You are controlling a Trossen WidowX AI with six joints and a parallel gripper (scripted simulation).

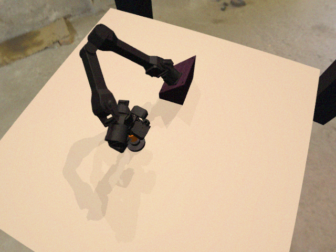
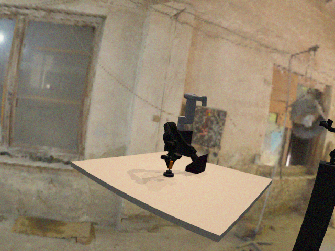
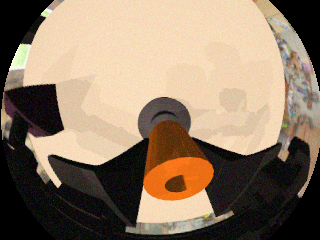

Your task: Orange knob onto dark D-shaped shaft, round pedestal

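The orange knob lies 2 cm above my gripper tip. The rest, counted from my gripper tip: round pedestal (4 cm below).
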